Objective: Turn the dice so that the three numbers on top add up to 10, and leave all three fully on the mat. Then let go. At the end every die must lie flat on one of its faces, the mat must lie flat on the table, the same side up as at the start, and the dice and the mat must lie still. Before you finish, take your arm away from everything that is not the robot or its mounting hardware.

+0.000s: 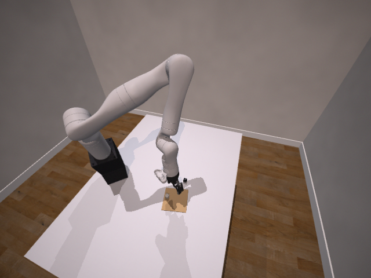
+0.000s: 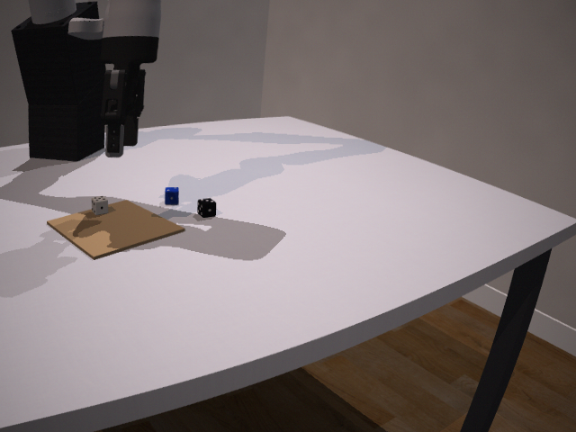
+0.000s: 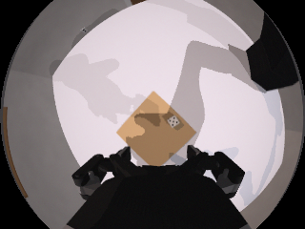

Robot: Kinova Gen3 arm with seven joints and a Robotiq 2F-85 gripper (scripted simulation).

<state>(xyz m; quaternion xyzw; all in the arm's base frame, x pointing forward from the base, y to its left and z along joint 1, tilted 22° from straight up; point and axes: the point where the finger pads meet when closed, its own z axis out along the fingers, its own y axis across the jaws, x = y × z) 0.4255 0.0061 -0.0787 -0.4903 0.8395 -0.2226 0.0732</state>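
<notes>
My gripper is now 12 cm to the right of the black die, 9 cm above it and 2 cm short of it. The rest, counted from my hand: blue die 9 cm to the left, 9 cm below, 4 cm behind; white die 9 cm below, 4 cm behind, 2 cm to the right; tan mat 10 cm below, 2 cm to the right, 1 cm ahead.
</notes>
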